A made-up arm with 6 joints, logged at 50 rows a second.
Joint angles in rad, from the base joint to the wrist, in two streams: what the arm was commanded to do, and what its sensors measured. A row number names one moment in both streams.
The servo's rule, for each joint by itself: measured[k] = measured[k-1] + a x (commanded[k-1-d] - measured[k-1]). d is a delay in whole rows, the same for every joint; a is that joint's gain. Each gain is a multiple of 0.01, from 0.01 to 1. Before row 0 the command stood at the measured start. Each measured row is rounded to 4 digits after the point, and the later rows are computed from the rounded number. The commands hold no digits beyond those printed.
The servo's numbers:
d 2
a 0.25 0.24 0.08 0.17 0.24 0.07
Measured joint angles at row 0:
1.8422 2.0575 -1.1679 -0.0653 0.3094 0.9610
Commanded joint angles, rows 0 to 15:
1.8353 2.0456 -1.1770 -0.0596 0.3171 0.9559
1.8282 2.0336 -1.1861 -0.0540 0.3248 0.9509
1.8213 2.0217 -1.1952 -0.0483 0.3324 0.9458
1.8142 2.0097 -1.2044 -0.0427 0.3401 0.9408
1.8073 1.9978 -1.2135 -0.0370 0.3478 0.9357
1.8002 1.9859 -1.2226 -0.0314 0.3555 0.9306
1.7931 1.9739 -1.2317 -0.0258 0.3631 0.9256
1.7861 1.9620 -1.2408 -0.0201 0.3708 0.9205
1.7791 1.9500 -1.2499 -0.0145 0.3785 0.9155
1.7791 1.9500 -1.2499 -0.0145 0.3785 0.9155
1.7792 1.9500 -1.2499 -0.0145 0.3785 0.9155
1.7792 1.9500 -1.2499 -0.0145 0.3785 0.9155
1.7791 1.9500 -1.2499 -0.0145 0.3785 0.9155
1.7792 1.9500 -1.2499 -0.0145 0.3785 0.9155
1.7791 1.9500 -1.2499 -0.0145 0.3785 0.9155
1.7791 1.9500 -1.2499 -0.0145 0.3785 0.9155
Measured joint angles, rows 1 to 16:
1.8422 2.0575 -1.1679 -0.0653 0.3094 0.9610
1.8422 2.0575 -1.1679 -0.0653 0.3094 0.9610
1.8405 2.0546 -1.1686 -0.0643 0.3112 0.9606
1.8374 2.0496 -1.1700 -0.0625 0.3145 0.9599
1.8334 2.0429 -1.1720 -0.0601 0.3188 0.9589
1.8286 2.0349 -1.1746 -0.0571 0.3239 0.9576
1.8233 2.0260 -1.1777 -0.0537 0.3296 0.9561
1.8175 2.0164 -1.1813 -0.0499 0.3358 0.9543
1.8114 2.0062 -1.1853 -0.0458 0.3424 0.9523
1.8051 1.9956 -1.1897 -0.0414 0.3492 0.9501
1.7986 1.9847 -1.1945 -0.0368 0.3562 0.9477
1.7937 1.9764 -1.1989 -0.0330 0.3616 0.9454
1.7901 1.9701 -1.2030 -0.0299 0.3657 0.9433
1.7874 1.9653 -1.2068 -0.0273 0.3688 0.9414
1.7853 1.9616 -1.2102 -0.0251 0.3711 0.9396
1.7838 1.9588 -1.2134 -0.0233 0.3729 0.9379

